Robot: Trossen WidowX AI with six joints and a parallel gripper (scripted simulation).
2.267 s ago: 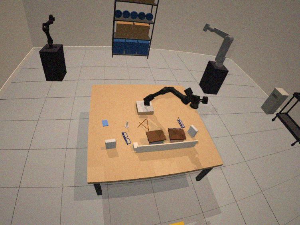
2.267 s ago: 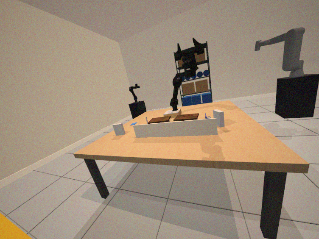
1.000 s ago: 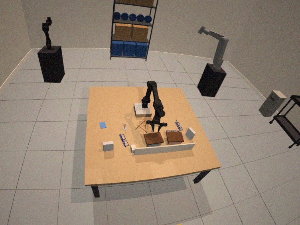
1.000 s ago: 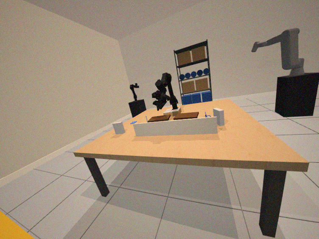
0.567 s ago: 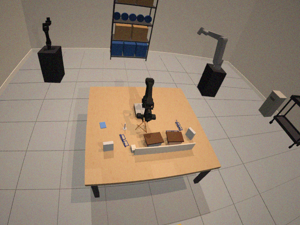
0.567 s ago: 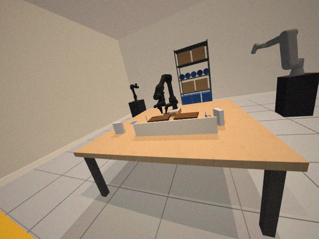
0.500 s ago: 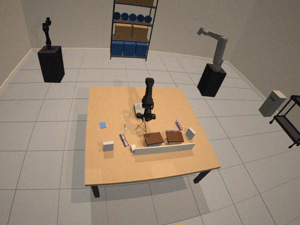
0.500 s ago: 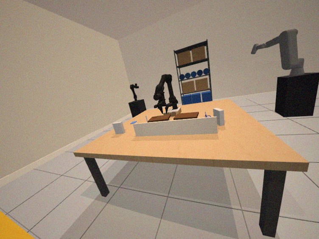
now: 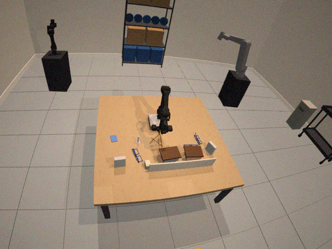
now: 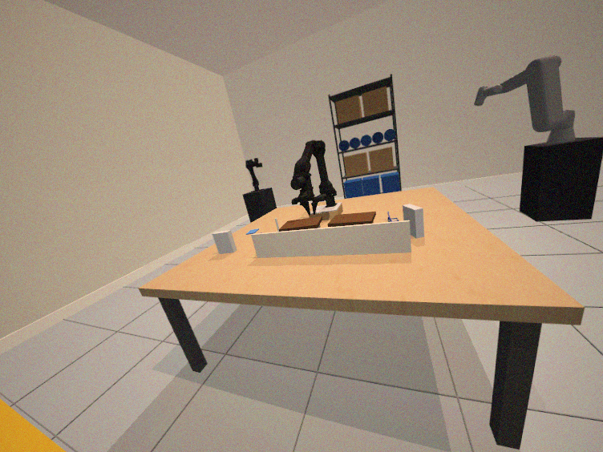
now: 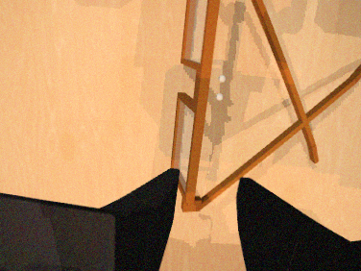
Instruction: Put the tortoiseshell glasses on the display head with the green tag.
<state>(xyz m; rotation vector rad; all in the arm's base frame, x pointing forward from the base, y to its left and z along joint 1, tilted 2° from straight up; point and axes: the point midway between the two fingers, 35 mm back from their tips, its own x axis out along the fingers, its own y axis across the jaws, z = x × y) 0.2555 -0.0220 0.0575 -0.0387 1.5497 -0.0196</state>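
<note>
The small grey stand lies 21 cm to the right of my gripper tip, 5 cm below it and 5 cm ahead of it. From my gripper tip the other things lie so: low white wall (33 cm ahead, 17 cm to the left, 2 cm below); then blue pad (43 cm to the right, 7 cm below, 1 cm ahead).
</note>
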